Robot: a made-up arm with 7 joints.
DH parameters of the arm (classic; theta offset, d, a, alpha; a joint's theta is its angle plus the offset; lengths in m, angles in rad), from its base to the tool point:
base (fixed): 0 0 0 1.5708
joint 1: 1.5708 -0.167 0 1.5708
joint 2: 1.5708 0 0 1.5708
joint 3: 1.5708 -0.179 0 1.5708
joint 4: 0 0 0 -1.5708
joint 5: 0 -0.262 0 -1.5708
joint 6: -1.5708 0 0 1.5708
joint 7: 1.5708 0 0 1.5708
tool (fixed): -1.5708 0 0 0
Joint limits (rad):
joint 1: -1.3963..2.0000
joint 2: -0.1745..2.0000
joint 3: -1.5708..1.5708
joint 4: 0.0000..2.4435
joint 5: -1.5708..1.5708
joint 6: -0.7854..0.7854
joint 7: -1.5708..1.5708
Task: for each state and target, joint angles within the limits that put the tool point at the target. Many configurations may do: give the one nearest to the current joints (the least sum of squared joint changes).
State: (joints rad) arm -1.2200 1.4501 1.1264 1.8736 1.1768 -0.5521 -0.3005
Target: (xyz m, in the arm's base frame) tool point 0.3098 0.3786 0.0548
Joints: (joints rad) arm -1.1403 1.9030 1.2222 1.0937 1.1768 -0.5521 -0.3005
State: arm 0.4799 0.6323 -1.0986 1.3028 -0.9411 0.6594 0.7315
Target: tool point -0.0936 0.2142 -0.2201
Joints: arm -0.4021 1.5010 -1.5708 2.0262 -0.9411 0.6594 0.7315
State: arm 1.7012 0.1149 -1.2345 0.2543 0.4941 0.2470 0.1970
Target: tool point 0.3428 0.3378 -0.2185
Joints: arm 0.9964 0.4169 -1.2472 0.0339 0.4941 0.2470 0.1970
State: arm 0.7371 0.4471 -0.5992 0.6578 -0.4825 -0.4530 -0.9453
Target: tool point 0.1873 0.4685 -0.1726
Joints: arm 0.2525 1.4037 -0.8606 0.9430 -0.4825 -0.4530 -0.9453
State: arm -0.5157 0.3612 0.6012 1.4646 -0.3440 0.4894 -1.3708
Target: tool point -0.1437 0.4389 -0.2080
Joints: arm -1.0797 0.2390 1.0693 1.1635 -0.3440 0.4894 -1.3708
